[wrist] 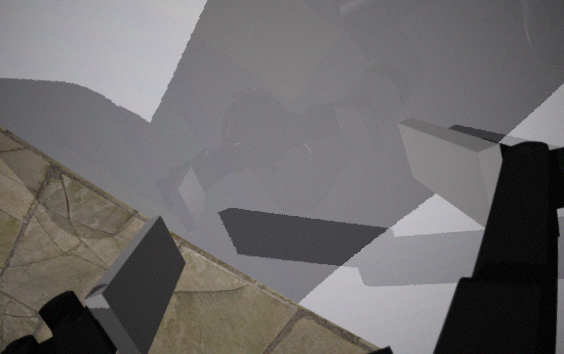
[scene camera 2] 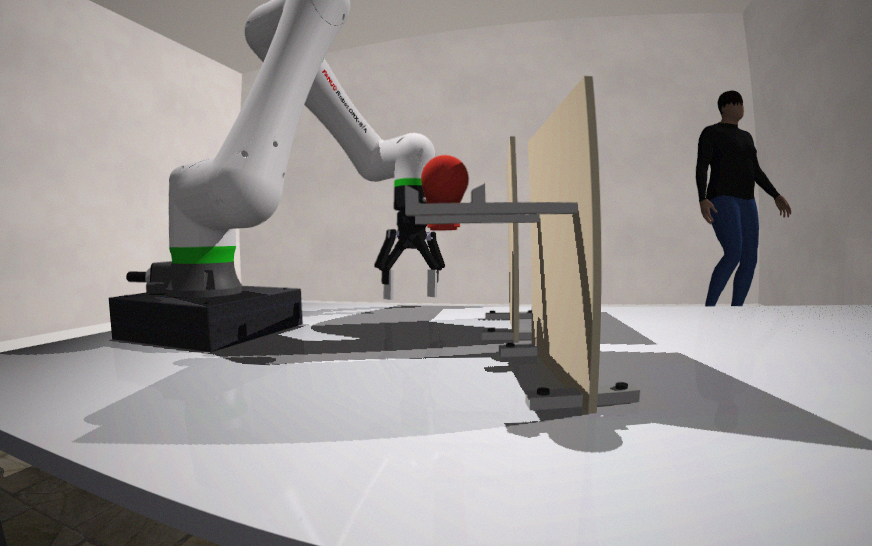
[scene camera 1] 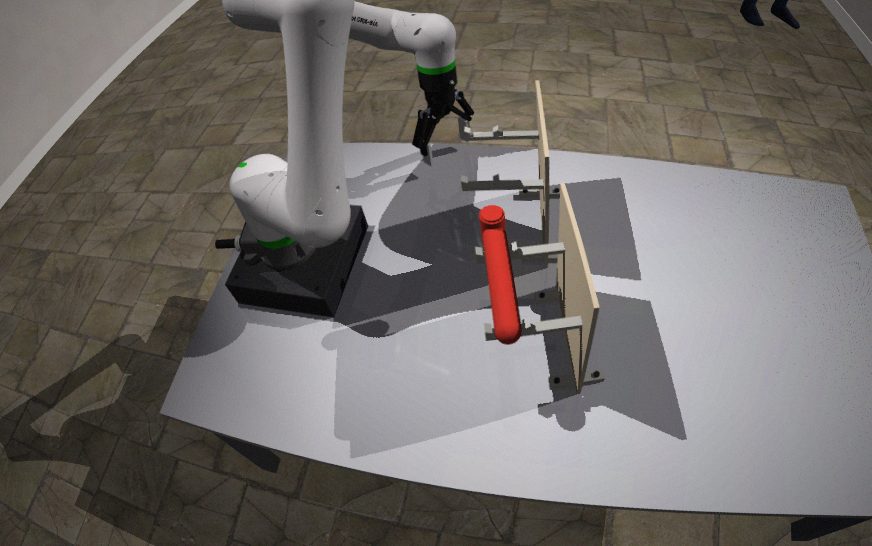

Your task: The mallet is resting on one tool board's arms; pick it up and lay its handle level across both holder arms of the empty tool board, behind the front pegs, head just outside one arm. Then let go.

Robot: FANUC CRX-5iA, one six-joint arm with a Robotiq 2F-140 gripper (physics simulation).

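Places are measured from the arm's base along level axes (x ahead, y left, z up), in centimetres.
Pixels of known places: gripper, between the fingertips: (wrist: 286, 196) (scene camera 2: 411, 298) (scene camera 1: 447, 151); arm's base, origin of its link: (scene camera 2: 204, 292) (scene camera 1: 289, 244).
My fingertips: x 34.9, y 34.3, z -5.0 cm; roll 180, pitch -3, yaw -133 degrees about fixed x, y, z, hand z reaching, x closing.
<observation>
Ahead of a thing's pixels: the offset from my fingertips to its middle. "pt": to the spot under its first point. Level surfaces: height alone.
The red mallet {dx +14.1, dy -55.7, dz +18.7 cm} (scene camera 1: 500, 276) (scene camera 2: 445, 180) rests across both arms of the near tool board {dx +21.6, dy -56.6, dz +12.4 cm} (scene camera 1: 575, 276) (scene camera 2: 563, 225). Its capped head {pt dx +13.0, dy -46.0, dz +22.6 cm} (scene camera 1: 492, 217) is at the far end, just outside the far arm; its rounded handle end is by the near arm. The empty tool board {dx +18.1, dy -25.3, dz +13.5 cm} (scene camera 1: 541, 141) (scene camera 2: 512, 257) stands behind, with two pegged arms (scene camera 1: 511, 135) (scene camera 1: 489, 184). My gripper (scene camera 1: 447, 141) (scene camera 2: 409, 290) (wrist: 286, 196) is open and empty, pointing down low over the table, close to the free ends of the empty board's arms. Whether a finger touches an arm cannot be told. The mallet does not show in the wrist view.
The robot's black base (scene camera 1: 292, 276) (scene camera 2: 205, 318) stands on the table {dz -2.6 cm} (scene camera 1: 418, 443) (scene camera 2: 386, 501) at the left. The table edge and stone floor (wrist: 225, 315) show beneath the gripper in the wrist view. A person (scene camera 2: 730, 160) stands behind the table at the right.
</observation>
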